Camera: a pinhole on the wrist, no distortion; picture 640 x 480 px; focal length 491.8 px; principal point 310.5 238.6 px. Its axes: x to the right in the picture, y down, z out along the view. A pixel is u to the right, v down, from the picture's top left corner.
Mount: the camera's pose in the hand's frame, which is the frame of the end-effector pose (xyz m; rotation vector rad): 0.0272 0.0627 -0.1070 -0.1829 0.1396 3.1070
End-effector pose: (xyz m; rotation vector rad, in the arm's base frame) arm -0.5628 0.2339 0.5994 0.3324 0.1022 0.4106
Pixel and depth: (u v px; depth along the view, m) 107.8 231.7 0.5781
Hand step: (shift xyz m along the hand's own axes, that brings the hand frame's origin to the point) 0.1970 0.1184 0.4923
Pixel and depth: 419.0 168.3 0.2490
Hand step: -0.0551 0.1219 0.1297
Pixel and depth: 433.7 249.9 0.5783
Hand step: -0.1841 0.1050 0.4490
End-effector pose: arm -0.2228 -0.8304 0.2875 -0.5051 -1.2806 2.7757
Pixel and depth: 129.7 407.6 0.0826
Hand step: 0.0469 0.0413 -0.0192
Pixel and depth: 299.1 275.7 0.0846
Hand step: 0.0191 0.0640 -0.0225
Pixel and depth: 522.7 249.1 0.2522
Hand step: -0.1102 0.0825 0.1301
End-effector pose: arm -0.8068 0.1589 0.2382 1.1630 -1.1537 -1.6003
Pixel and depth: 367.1 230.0 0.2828
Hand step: -0.0377 0.0940 0.1684
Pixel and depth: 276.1 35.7 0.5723
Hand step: 0.0080 0.3490 0.4431
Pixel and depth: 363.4 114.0 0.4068
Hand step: -0.0602 0.2032 0.2811
